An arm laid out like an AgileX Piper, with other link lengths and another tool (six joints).
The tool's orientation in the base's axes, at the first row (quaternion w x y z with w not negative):
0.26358 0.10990 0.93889 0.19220
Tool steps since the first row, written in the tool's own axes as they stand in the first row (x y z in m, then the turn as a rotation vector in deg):
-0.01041 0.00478 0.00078 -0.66 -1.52 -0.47
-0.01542 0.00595 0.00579 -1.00 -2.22 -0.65
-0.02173 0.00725 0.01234 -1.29 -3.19 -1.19
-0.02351 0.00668 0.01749 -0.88 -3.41 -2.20
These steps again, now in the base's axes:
0.00963 0.00134 0.00610 0.14 -1.72 0.03
0.01664 0.00238 0.00491 0.25 -2.51 0.03
0.02558 0.00359 0.00316 0.11 -3.63 0.18
0.02977 0.00409 -0.00033 -0.80 -4.01 0.70

